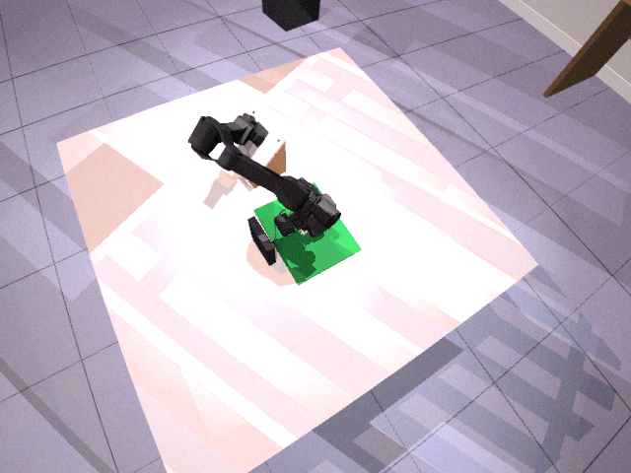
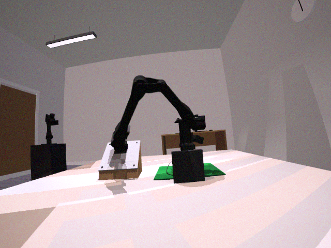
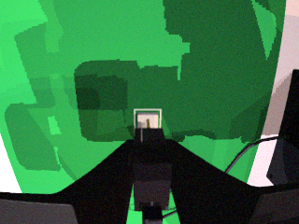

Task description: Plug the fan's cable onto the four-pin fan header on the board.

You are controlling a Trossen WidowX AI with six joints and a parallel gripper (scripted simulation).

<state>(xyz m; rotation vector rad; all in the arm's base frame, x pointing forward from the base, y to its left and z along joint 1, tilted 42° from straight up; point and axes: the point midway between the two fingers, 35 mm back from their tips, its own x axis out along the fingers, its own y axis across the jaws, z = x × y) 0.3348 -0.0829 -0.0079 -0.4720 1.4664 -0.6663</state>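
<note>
My gripper tip is 1 cm past the fan cable plug and 1 cm below it. The rest, counted from my gripper tip: fan: 3 cm behind, 13 cm to the right, 2 cm above; green board: 1 cm to the left, 6 cm below.
</note>
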